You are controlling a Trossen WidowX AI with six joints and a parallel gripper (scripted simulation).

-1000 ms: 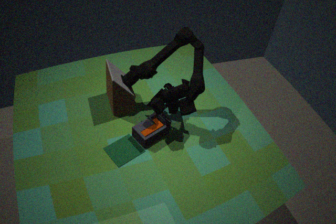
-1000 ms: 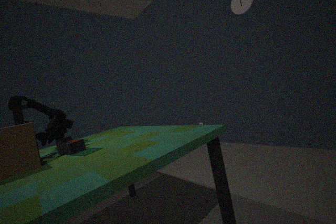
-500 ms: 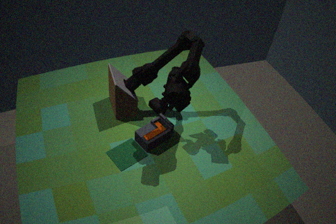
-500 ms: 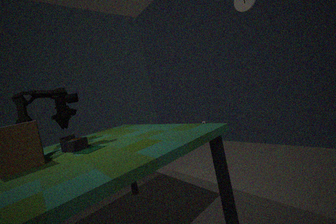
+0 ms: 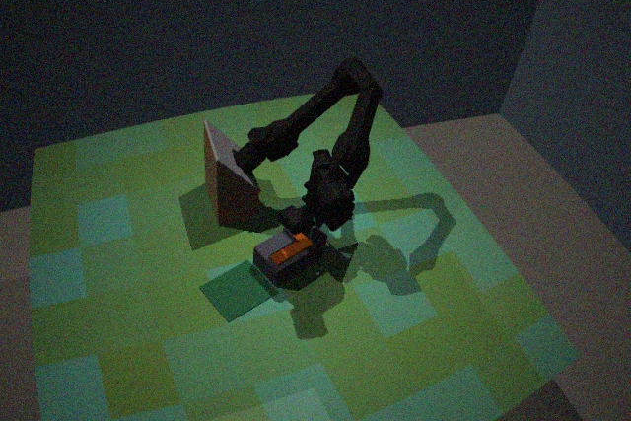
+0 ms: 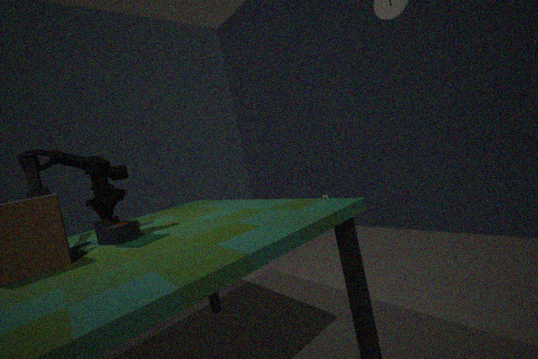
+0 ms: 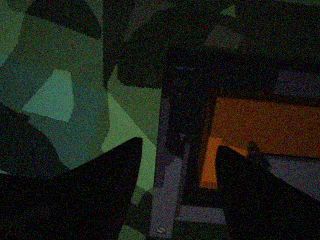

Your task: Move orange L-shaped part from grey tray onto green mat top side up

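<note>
Right now my gripper tip is 20 mm short of the orange L-shaped part, 50 mm to the left of it and 30 mm above it.
</note>
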